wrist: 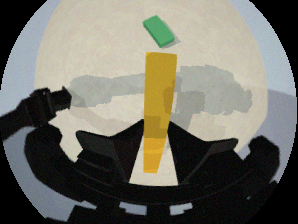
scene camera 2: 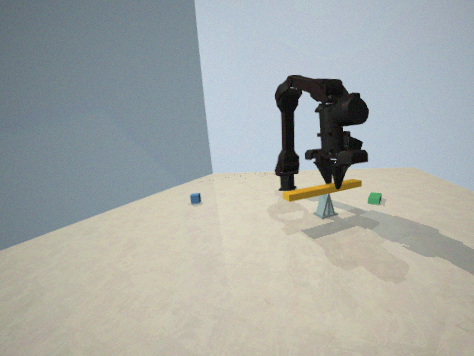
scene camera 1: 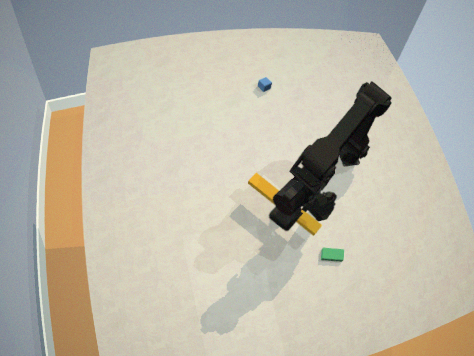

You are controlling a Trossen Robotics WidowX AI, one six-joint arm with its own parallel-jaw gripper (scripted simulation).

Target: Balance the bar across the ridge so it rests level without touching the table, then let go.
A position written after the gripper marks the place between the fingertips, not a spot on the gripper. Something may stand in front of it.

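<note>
You'd see the gripper [scene camera 2: 333, 187] [wrist: 155, 122] [scene camera 1: 293, 211], and there's a yellow bar [scene camera 1: 257, 182] [wrist: 160, 73] too.
</note>
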